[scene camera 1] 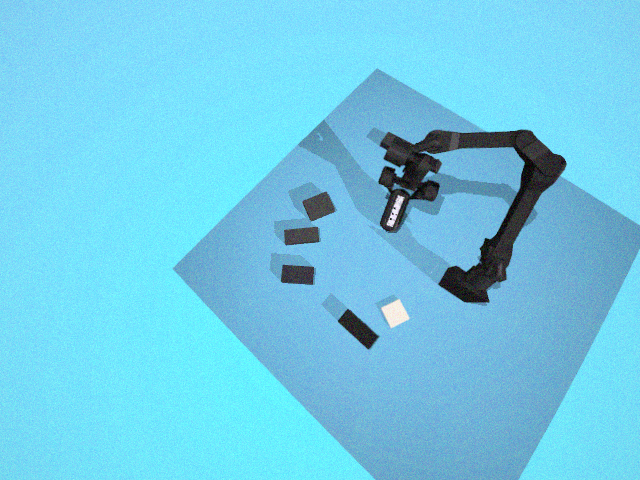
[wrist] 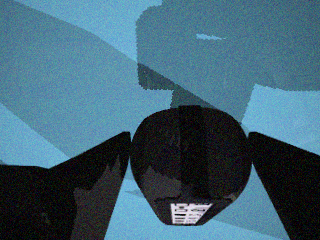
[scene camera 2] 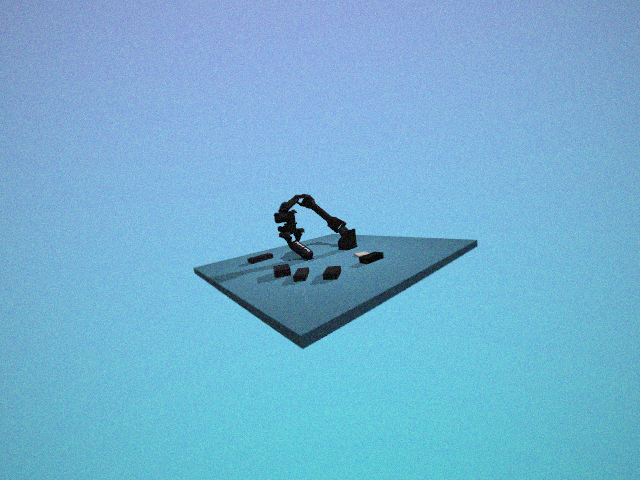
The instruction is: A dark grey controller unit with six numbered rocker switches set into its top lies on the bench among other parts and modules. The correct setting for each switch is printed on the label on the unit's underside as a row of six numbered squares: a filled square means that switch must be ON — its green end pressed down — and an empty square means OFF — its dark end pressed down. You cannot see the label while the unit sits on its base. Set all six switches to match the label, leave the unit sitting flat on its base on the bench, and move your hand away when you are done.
Note:
In view: my gripper (scene camera 1: 400, 194).
My gripper is seen too in the wrist view (wrist: 188, 138).

